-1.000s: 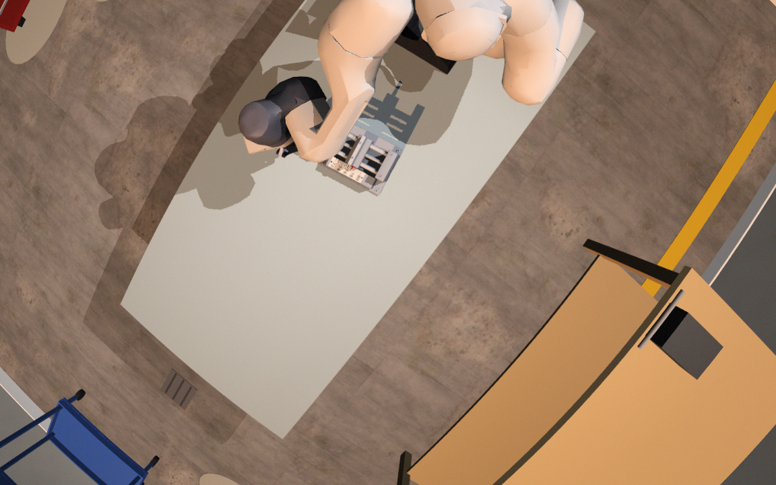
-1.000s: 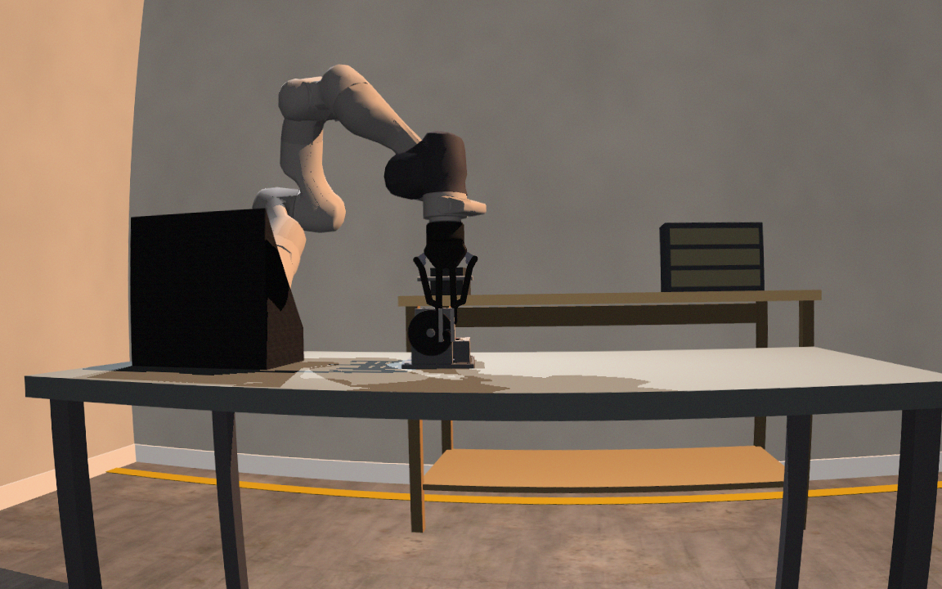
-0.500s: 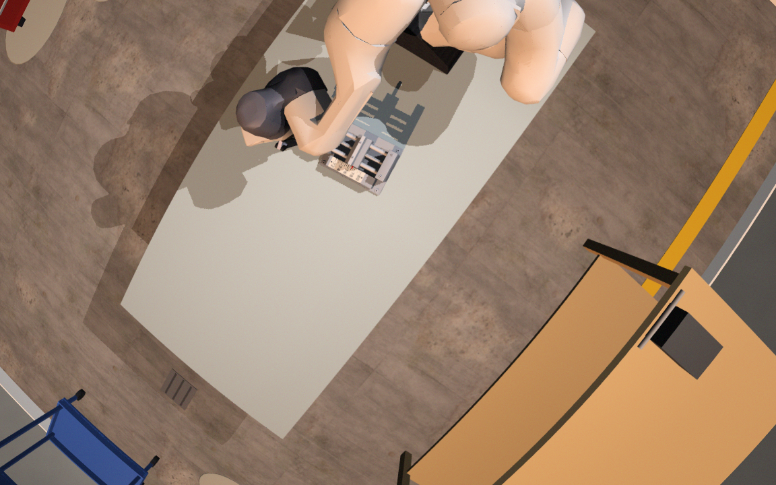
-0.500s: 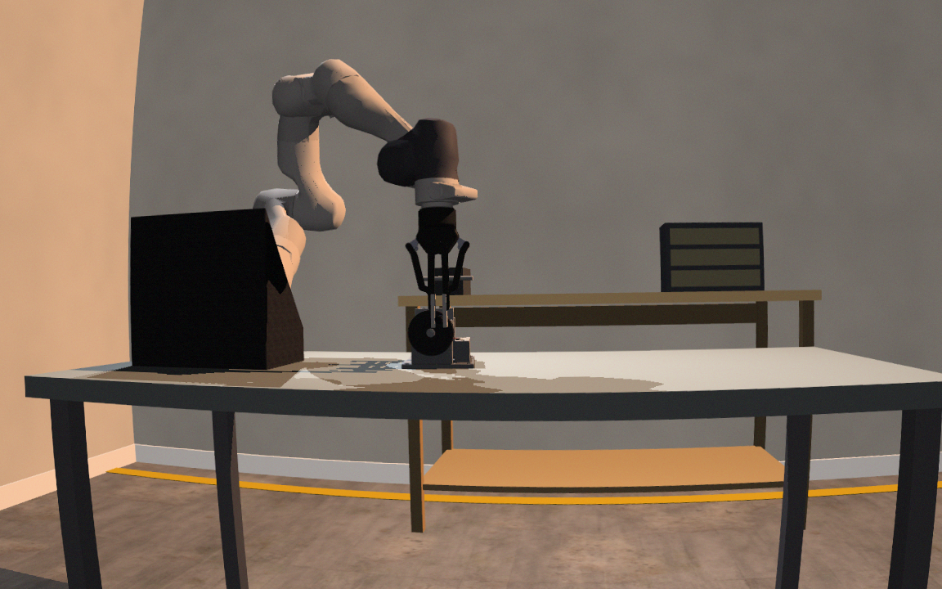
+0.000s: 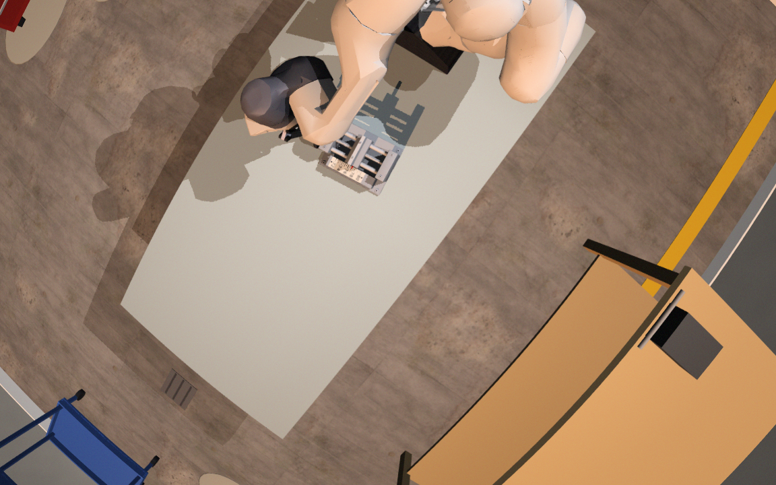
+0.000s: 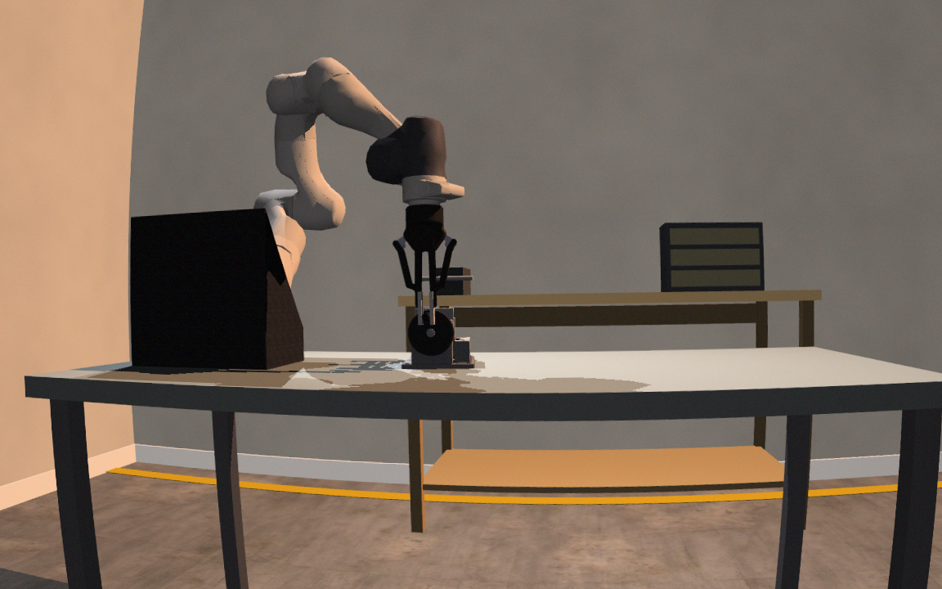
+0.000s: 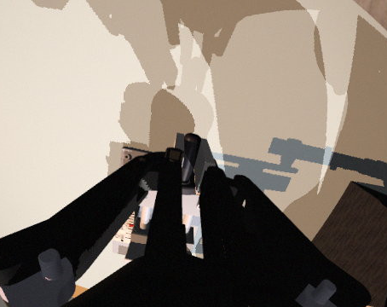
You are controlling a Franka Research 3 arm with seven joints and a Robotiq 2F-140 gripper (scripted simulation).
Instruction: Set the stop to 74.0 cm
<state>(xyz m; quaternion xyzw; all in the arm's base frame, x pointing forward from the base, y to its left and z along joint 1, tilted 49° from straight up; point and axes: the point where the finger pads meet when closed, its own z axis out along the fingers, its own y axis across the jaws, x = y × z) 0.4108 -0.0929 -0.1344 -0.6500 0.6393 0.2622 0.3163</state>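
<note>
The black handwheel is 2 cm to the left of my hand and 3 cm below it.
</note>
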